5 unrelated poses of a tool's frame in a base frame.
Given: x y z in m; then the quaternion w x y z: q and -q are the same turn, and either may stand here.
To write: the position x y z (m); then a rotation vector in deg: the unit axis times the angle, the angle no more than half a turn. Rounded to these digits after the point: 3 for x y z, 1 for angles.
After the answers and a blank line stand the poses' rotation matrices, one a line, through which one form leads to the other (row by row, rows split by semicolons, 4 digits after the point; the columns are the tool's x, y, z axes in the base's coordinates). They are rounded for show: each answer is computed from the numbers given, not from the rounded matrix.
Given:
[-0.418 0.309 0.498 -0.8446 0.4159 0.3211 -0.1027]
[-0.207 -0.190 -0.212 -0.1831 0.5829 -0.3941 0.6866]
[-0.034 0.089 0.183 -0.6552 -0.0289 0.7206 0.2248]
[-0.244 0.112 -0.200 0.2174 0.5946 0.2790 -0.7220]
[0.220 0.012 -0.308 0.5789 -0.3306 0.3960 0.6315]
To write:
[-0.418 0.309 0.498 -50.3 -38.8 12.4]
[-0.207 -0.190 -0.212 -94.2 63.7 -111.0]
[-0.034 0.089 0.183 3.8 -93.6 -29.2]
[-0.244 0.112 -0.200 94.4 44.3 -114.6]
[0.220 0.012 -0.308 -44.3 53.1 84.6]

0.7727 0.0936 -0.6278; 0.4406 0.6330 0.6366; 0.4570 -0.7685 0.4478
-0.2534 -0.2080 0.9447; -0.7109 -0.6223 -0.3277; 0.6561 -0.7546 0.0099
-0.1397 0.2529 -0.9573; -0.3363 0.8973 0.2861; 0.9314 0.3619 -0.0403
-0.1983 0.6458 -0.7373; 0.0179 -0.7498 -0.6614; -0.9800 -0.1444 0.1372
-0.1112 -0.9930 0.0409; 0.4693 -0.0161 0.8829; -0.8760 0.1174 0.4678

